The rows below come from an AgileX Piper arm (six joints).
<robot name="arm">
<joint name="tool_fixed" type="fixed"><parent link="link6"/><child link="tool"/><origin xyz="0 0 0" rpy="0 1.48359 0"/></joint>
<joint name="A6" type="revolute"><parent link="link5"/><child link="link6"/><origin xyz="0.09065 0 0.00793"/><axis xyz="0.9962 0 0.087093"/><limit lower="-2.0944" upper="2.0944"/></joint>
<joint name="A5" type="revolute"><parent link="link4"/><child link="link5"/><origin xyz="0 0 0"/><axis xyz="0 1 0"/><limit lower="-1.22" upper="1.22"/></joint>
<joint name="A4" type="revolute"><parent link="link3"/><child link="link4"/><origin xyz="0.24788 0 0.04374"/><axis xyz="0.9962 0 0.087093"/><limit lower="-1.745" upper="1.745"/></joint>
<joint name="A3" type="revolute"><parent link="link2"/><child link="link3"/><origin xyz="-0.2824 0 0.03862"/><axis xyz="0 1 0"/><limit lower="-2.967" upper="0"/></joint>
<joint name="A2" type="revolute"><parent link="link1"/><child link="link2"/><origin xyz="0 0 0"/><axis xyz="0 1 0"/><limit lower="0" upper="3.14"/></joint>
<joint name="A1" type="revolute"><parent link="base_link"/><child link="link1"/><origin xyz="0 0 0.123"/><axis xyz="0 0 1"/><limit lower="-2.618" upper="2.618"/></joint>
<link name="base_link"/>
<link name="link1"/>
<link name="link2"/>
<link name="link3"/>
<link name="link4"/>
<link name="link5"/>
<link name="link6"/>
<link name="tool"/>
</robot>
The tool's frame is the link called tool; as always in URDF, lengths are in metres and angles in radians.
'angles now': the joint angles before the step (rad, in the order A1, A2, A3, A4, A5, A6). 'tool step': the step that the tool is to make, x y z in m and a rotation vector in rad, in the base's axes. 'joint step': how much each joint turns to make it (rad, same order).
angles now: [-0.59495, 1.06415, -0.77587, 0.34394, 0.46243, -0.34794]
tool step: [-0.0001, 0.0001, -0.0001, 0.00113, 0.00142, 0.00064]
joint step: [-0.00018, -0.00014, -0.00003, 0.00021, 0.00215, -0.00026]
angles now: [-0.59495, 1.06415, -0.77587, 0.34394, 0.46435, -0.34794]
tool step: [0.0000, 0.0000, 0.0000, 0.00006, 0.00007, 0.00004]
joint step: [-0.00002, 0.00002, -0.00004, 0.00004, 0.00012, -0.00005]
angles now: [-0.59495, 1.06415, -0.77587, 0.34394, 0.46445, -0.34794]
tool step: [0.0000, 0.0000, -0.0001, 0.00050, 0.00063, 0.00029]
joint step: [-0.00016, 0.00021, 0.00005, 0.00046, 0.00067, -0.00055]
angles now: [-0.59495, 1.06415, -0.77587, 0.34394, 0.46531, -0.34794]
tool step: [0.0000, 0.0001, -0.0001, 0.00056, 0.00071, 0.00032]
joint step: [0.00038, 0.00000, 0.00014, -0.00052, 0.00070, 0.00067]
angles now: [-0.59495, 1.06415, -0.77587, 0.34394, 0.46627, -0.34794]
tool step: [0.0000, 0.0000, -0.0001, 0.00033, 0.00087, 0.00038]
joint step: [-0.00011, 0.00023, -0.00001, 0.00005, 0.00079, -0.00040]
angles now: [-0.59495, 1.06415, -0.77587, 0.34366, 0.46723, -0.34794]
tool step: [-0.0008, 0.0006, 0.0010, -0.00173, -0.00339, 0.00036]
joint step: [-0.00002, -0.00504, 0.00006, 0.00044, 0.00129, -0.00007]
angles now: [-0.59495, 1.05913, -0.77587, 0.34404, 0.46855, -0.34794]
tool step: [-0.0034, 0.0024, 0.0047, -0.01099, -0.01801, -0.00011]
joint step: [0.00027, -0.02205, -0.00001, 0.00004, 0.00086, 0.00112]
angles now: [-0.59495, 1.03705, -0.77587, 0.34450, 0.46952, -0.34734]
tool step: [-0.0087, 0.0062, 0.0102, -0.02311, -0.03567, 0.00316]
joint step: [-0.00015, -0.05229, -0.00010, 0.00008, 0.01046, 0.00031]
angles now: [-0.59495, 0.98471, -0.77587, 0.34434, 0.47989, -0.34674]
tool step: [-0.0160, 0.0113, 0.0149, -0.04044, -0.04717, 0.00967]
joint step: [-0.00020, -0.08815, 0.00000, -0.00790, 0.02801, 0.00012]
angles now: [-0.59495, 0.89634, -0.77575, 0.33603, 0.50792, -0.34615]
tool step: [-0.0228, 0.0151, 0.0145, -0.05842, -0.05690, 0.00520]
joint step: [-0.00008, -0.11725, 0.00869, -0.02302, 0.02899, 0.00766]
